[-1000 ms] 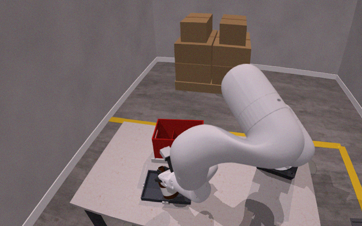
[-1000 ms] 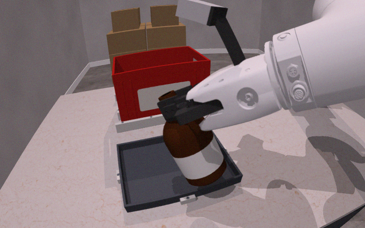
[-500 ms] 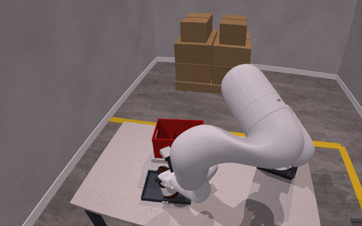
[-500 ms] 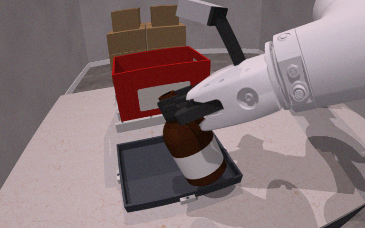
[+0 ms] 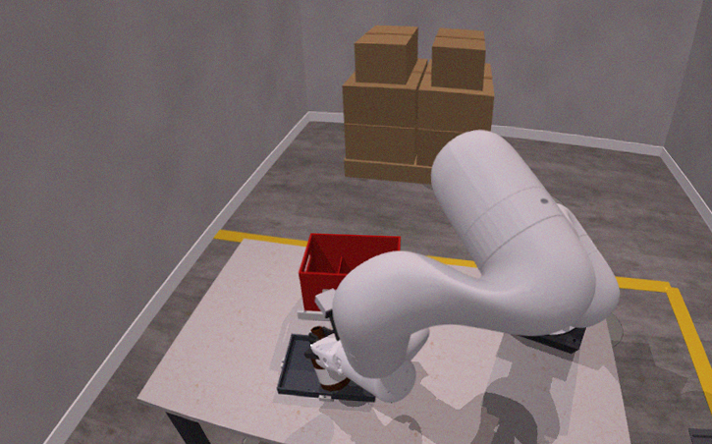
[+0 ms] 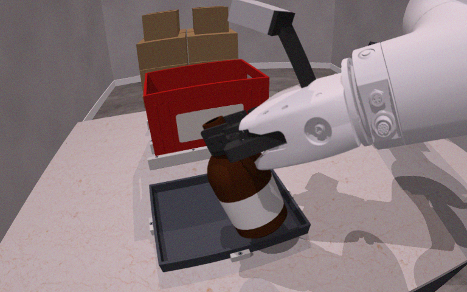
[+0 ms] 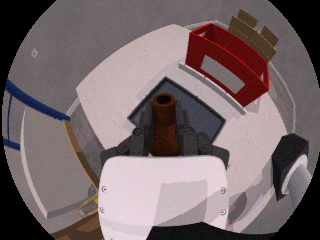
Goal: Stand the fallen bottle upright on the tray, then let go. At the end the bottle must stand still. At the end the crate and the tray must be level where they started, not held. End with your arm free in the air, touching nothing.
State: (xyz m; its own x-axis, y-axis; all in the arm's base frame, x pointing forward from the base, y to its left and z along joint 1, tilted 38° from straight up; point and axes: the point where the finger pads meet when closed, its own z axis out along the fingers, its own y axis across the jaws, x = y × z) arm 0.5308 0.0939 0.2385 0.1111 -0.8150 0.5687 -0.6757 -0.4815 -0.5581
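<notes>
Right now my hand is 6 cm above the brown bottle, 1 cm to the right of it and 1 cm past it. From my hand the other things lie so: tray (19 cm below, 6 cm to the right, 1 cm ahead); red crate (34 cm to the right, 12 cm below, 1 cm ahead).
</notes>
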